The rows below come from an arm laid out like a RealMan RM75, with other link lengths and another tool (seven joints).
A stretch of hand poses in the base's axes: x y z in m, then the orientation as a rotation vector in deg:
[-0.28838, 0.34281, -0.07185, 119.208, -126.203, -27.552]
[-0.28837, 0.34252, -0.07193, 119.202, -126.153, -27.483]
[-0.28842, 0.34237, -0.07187, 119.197, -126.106, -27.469]
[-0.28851, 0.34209, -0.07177, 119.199, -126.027, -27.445]
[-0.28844, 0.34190, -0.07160, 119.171, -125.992, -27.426]
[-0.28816, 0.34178, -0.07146, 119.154, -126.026, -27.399]
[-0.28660, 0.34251, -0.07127, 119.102, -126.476, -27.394]
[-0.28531, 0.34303, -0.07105, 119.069, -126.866, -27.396]
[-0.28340, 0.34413, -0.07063, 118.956, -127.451, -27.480]
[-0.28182, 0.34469, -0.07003, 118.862, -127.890, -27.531]
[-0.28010, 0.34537, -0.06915, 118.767, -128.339, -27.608]
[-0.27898, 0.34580, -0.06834, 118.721, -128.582, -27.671]
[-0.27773, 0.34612, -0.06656, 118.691, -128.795, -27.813]
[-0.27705, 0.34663, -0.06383, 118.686, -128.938, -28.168]
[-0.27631, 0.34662, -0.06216, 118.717, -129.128, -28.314]
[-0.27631, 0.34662, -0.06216, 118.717, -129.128, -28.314]
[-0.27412, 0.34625, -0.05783, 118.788, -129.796, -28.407]
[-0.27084, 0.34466, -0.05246, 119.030, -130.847, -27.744]
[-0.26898, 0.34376, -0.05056, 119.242, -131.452, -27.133]
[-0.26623, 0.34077, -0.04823, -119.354, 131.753, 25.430]
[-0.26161, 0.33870, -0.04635, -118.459, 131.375, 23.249]
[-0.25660, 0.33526, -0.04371, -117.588, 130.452, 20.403]
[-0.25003, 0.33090, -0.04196, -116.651, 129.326, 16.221]
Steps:
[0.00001, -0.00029, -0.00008, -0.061, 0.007, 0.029]
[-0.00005, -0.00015, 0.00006, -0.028, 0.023, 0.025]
[-0.00009, -0.00028, 0.00010, -0.042, 0.033, 0.045]
[0.00007, -0.00019, 0.00017, -0.037, 0.028, 0.010]
[0.00028, -0.00012, 0.00014, -0.011, -0.017, -0.024]
[0.00156, 0.00073, 0.00019, 0.141, -0.209, -0.267]
[0.00129, 0.00052, 0.00022, 0.132, -0.187, -0.226]
[0.00191, 0.00110, 0.00042, 0.215, -0.217, -0.366]
[0.00158, 0.00056, 0.00060, 0.151, -0.162, -0.277]
[0.00172, 0.00068, 0.00088, 0.170, -0.159, -0.283]
[0.00112, 0.00043, 0.00081, 0.107, -0.083, -0.152]
[0.00125, 0.00032, 0.00178, 0.148, -0.051, -0.133]
[0.00068, 0.00051, 0.00273, 0.255, 0.040, -0.094]
[0.00074, -0.00001, 0.00167, 0.169, -0.073, -0.098]
[0.00000, 0.00000, 0.00000, 0.000, 0.000, 0.000]
[0.00219, -0.00037, 0.00433, 0.337, -0.369, -0.341]
[0.00328, -0.00159, 0.00537, 0.130, -0.912, -0.459]
[0.00186, -0.00090, 0.00190, -0.020, -0.640, -0.230]
[0.00275, -0.00299, 0.00233, -0.243, -1.374, -0.203]
[0.00462, -0.00207, 0.00188, -0.216, -1.706, -0.431]
[0.00501, -0.00344, 0.00264, -0.213, -2.333, -0.252]
[0.00657, -0.00436, 0.00175, -0.682, -3.140, -0.253]

